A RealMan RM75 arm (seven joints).
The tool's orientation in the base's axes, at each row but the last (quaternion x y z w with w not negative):
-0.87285 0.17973 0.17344 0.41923
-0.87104 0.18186 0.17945 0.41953
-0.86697 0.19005 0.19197 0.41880
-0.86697 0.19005 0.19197 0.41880
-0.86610 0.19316 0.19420 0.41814
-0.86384 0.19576 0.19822 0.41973
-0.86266 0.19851 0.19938 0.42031
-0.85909 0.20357 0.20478 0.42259
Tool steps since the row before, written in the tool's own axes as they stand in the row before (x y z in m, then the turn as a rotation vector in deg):
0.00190 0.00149 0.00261 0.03 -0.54 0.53
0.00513 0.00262 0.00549 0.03 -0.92 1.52
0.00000 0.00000 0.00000 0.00 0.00 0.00
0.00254 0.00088 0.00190 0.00 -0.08 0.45
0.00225 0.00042 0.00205 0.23 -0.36 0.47
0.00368 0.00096 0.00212 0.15 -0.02 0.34
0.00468 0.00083 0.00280 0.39 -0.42 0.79
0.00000 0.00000 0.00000 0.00 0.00 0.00
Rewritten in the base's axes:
0.00058 0.00088 -0.00339 0.19 0.73 0.04
0.00236 0.00199 -0.00733 0.21 1.74 -0.29
0.00000 0.00000 0.00000 0.00 0.00 0.00
0.00141 0.00058 -0.00292 -0.04 0.41 -0.21
0.00135 0.00101 -0.00257 0.29 0.54 -0.15
0.00225 0.00052 -0.00369 0.08 0.26 -0.26
0.00302 0.00096 -0.00452 0.40 0.81 -0.38
0.00000 0.00000 0.00000 0.00 0.00 0.00

